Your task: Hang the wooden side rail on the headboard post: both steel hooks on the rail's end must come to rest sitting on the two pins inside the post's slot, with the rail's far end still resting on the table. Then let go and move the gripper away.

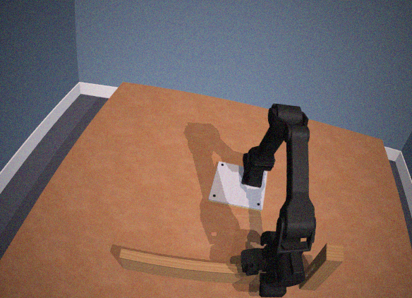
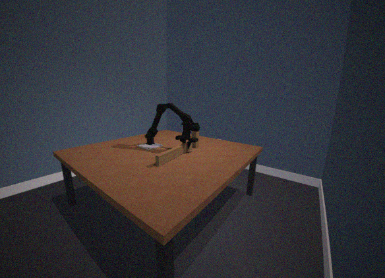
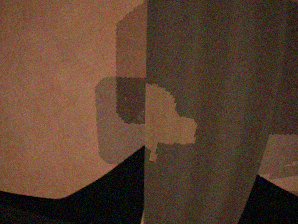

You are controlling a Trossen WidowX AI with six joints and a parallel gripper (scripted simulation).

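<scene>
Now: the wooden headboard post 14 cm to the left of my gripper tip, 7 cm above it and 1 cm behind it.
</scene>
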